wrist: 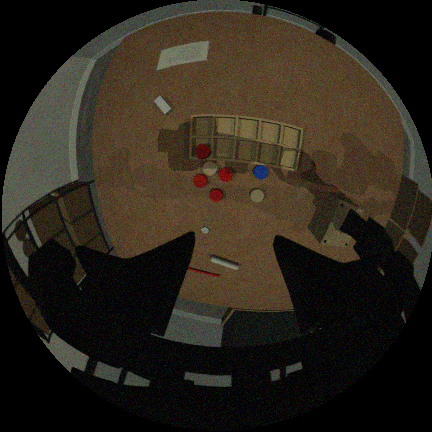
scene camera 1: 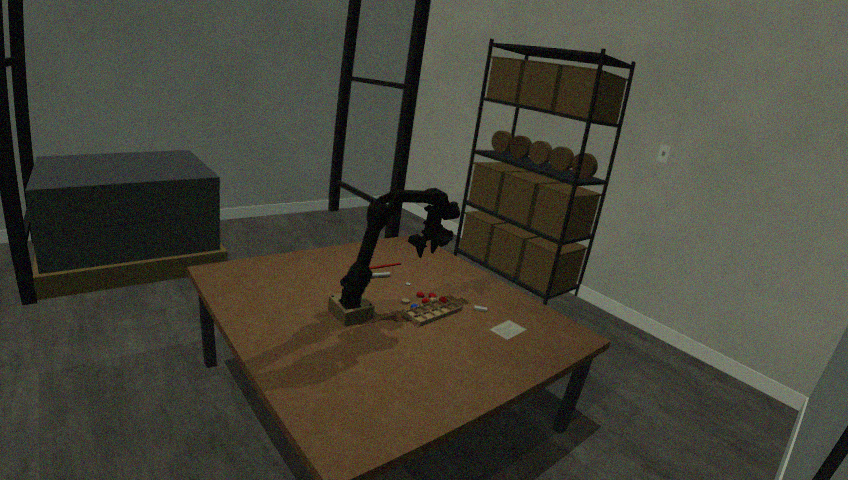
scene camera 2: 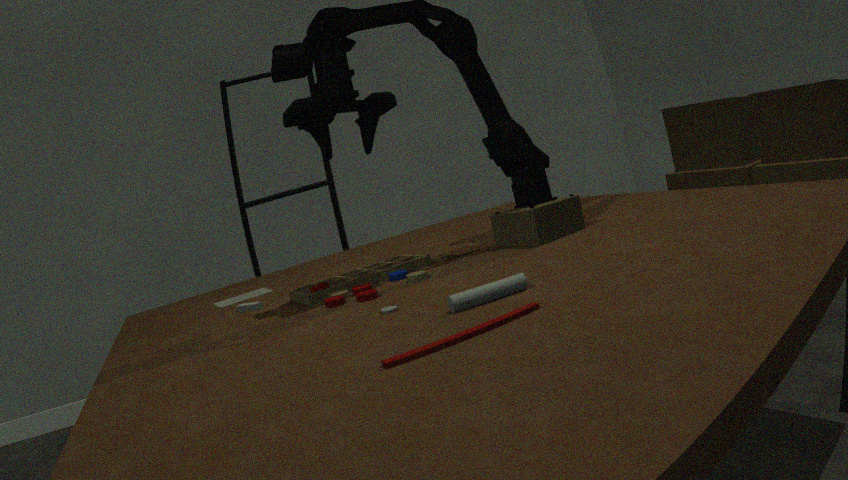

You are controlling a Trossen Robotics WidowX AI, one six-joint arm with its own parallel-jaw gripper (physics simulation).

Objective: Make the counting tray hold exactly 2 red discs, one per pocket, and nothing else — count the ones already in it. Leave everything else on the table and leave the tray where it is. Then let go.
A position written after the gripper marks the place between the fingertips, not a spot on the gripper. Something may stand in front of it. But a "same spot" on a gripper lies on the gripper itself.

Labels:
The gripper shows in the wrist view, in scene camera 1 [425,255] and in scene camera 2. The same spot on the gripper: [wrist: 322,290] is [scene camera 2: 361,121].

